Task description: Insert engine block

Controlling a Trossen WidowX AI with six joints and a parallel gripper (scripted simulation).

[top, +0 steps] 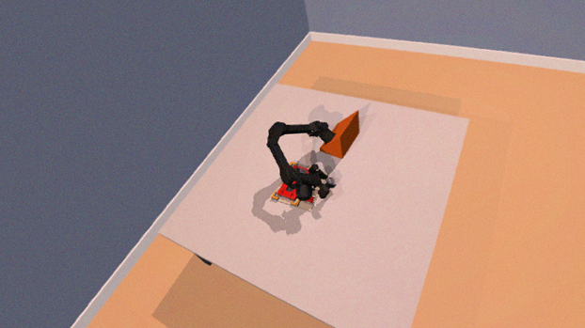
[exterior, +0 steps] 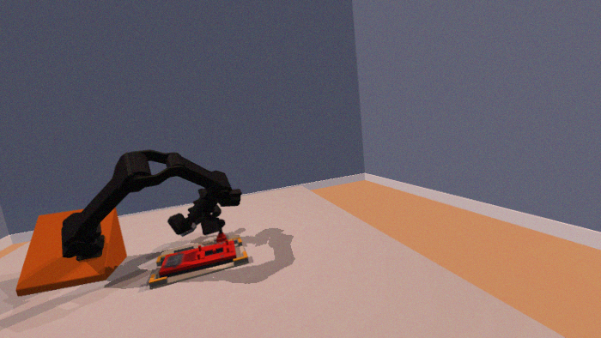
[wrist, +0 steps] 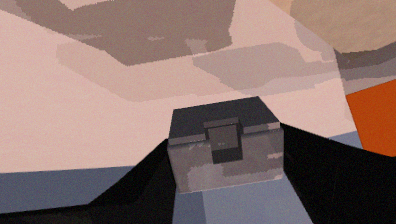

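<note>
Right now the grey clamp cradle is 170 mm to the right of my gripper tip, 70 mm ahead of it and 30 mm below it. Round my gripper tip: grey engine block (10 mm to the right, 10 mm ahead).
</note>
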